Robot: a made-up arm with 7 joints.
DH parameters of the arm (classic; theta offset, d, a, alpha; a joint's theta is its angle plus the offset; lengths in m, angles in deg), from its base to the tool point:
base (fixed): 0 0.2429 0.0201 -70
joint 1: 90 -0.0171 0.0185 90
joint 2: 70 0.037 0.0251 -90
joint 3: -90 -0.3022 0.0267 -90
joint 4: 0 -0.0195 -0.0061 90
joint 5: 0 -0.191 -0.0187 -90
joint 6: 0 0.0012 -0.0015 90
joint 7: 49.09 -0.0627 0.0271 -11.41
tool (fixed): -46.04 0.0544 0 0
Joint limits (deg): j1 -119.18..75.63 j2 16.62..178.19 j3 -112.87..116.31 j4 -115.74..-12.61 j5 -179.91..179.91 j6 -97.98..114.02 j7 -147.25..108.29
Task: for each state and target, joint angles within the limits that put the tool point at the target. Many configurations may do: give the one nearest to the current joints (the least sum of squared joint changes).
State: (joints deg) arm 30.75 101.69 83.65 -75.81 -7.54 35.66 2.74
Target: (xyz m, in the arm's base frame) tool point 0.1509 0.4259 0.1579
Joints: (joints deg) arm 15.28 61.51 43.72 -73.52 -4.16 35.81 -0.07
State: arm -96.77 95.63 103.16 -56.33 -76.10 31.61 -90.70
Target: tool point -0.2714 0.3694 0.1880
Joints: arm -119.18 133.72 112.66 -46.55 -76.21 38.85 -90.28
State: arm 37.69 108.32 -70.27 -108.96 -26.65 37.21 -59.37
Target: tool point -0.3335 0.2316 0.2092
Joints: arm 75.63 82.76 -90.99 -77.00 -25.42 42.97 -64.20
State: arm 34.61 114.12 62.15 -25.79 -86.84 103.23 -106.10
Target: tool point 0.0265 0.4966 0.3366
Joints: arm 37.82 95.56 62.89 -16.99 -85.80 104.35 -108.10
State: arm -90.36 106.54 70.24 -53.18 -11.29 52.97 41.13
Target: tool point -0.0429 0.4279 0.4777
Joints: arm -93.44 106.09 58.79 -28.14 2.21 48.70 8.06
